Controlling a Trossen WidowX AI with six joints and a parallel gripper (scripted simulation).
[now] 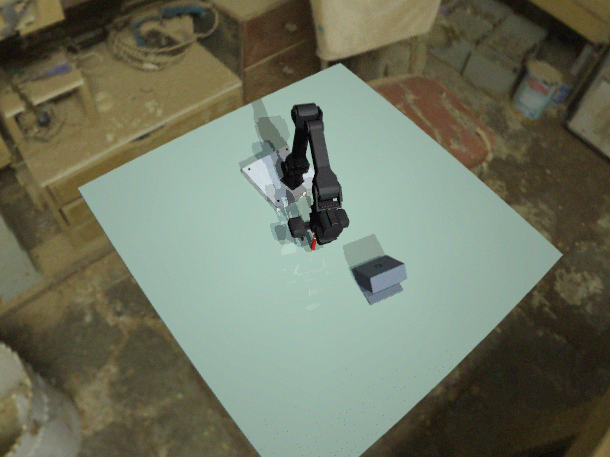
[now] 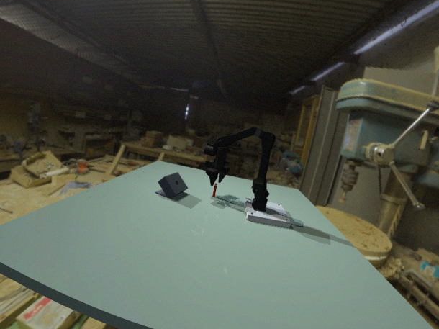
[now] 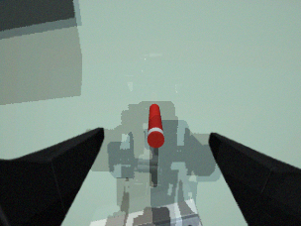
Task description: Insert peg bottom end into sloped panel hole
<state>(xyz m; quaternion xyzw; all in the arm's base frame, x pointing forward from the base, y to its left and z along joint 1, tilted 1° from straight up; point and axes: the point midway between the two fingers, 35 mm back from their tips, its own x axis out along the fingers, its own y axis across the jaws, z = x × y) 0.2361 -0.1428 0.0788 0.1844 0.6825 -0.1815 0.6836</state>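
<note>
Right now my gripper tip is 2 cm above the red peg. Round my gripper tip: grey sloped panel 23 cm ahead, 6 cm to the left, 3 cm below.
</note>
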